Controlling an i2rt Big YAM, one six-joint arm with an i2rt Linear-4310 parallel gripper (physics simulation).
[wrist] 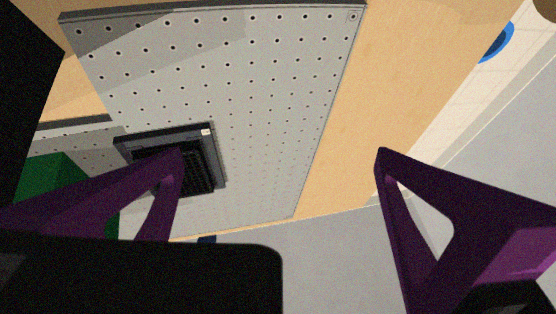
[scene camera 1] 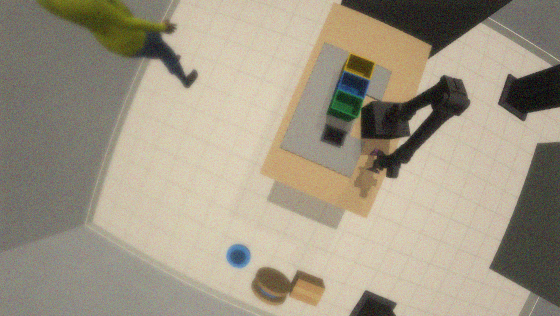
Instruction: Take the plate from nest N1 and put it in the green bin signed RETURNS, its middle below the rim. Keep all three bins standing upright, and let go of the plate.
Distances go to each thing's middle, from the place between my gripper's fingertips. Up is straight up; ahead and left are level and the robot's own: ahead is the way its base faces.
Labels:
Now: the black plate [wrist: 197, 180] 24 cm ahead of my hand, 15 cm below it and 8 cm to the right of it. Also, from my hand: dark grey nest [wrist: 175, 134]: 24 cm ahead, 16 cm below, 8 cm to the right; green bin [scene camera 1: 345, 106]: 28 cm ahead, 27 cm to the right, 8 cm below.

